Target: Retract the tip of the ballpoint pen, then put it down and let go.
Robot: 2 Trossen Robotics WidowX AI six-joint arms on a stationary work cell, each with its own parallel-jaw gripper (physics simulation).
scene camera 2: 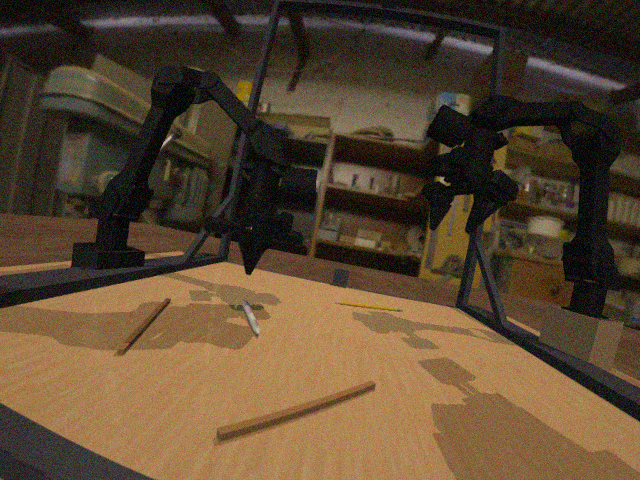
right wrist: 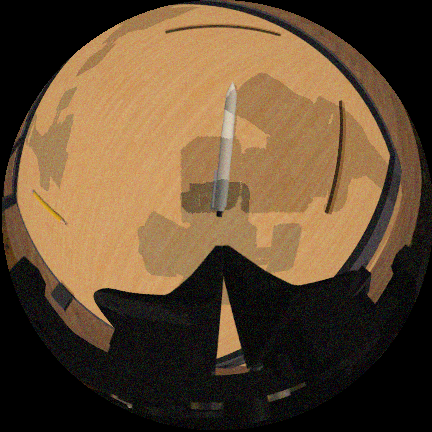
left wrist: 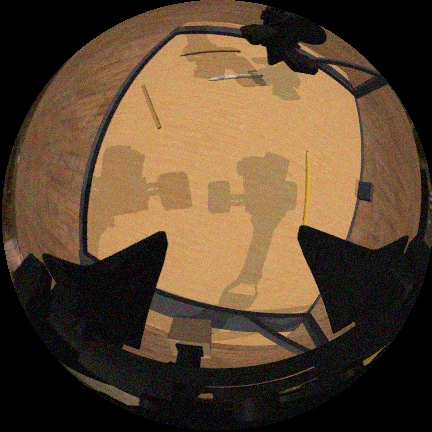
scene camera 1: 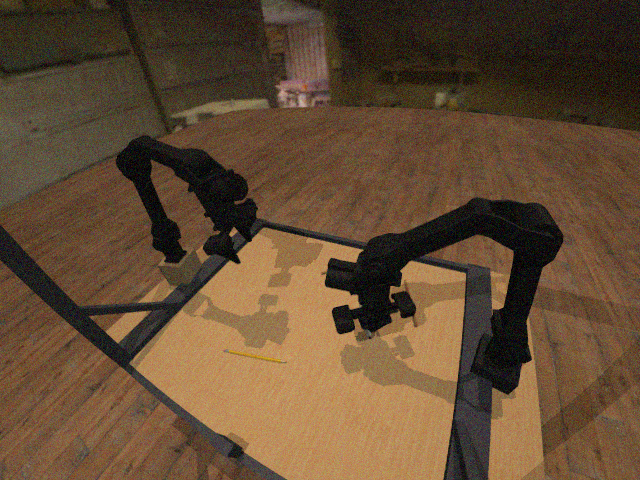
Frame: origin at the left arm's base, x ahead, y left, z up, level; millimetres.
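Where they show: left gripper, fingertip midpoint: [scene camera 2: 448, 231] [left wrist: 234, 235] [scene camera 1: 244, 251]; right gripper, fingertip midpoint: [scene camera 2: 248, 274] [right wrist: 221, 251] [left wrist: 270, 63] [scene camera 1: 371, 330]; left arm's base at its link origin: [scene camera 2: 584, 313] [left wrist: 189, 350] [scene camera 1: 175, 256]; right arm's base at its link origin: [scene camera 2: 110, 247] [scene camera 1: 500, 357].
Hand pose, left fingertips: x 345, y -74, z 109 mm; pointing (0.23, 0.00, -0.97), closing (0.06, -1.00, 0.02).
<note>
Things, the pixels of their centre, and the offset from my left fingertips.
- grey-white ballpoint pen at the middle of its body: [right wrist: 224, 140] [scene camera 2: 251, 316] [left wrist: 236, 76] [scene camera 1: 364, 317] 30 mm right, 321 mm ahead, 208 mm down
- yellow pencil at the middle of its body: [right wrist: 44, 204] [left wrist: 307, 190] [scene camera 2: 369, 306] [scene camera 1: 254, 356] 187 mm right, 37 mm ahead, 209 mm down
- brown wooden stick at the middle of its body: [right wrist: 341, 149] [scene camera 2: 150, 319] [left wrist: 210, 51] 38 mm left, 458 mm ahead, 209 mm down
The grey-white ballpoint pen [scene camera 1: 369, 335] [scene camera 2: 251, 317] [left wrist: 235, 77] [right wrist: 227, 150] lies on the wooden work surface. In the right wrist view its pale conical end points away from the fingers, and its clip and small black button end lie nearest them. No writing point can be made out at the cone. My right gripper [scene camera 2: 249, 271] [right wrist: 221, 251] is shut and empty, pointing down above the surface near the button end, apart from the pen. In scene camera 1 the right gripper hides most of the pen. My left gripper [scene camera 1: 244, 251] [scene camera 2: 451, 230] [left wrist: 234, 235] is open, empty and raised far from the pen.
A yellow pencil [scene camera 1: 254, 356] [scene camera 2: 368, 306] [left wrist: 307, 187] [right wrist: 48, 206] lies apart from the pen. One brown wooden stick [scene camera 2: 143, 326] [left wrist: 210, 52] [right wrist: 342, 150] lies beside the pen, another [scene camera 2: 294, 411] [left wrist: 151, 106] [right wrist: 222, 26] farther off. A dark frame [scene camera 1: 310, 235] borders the surface.
</note>
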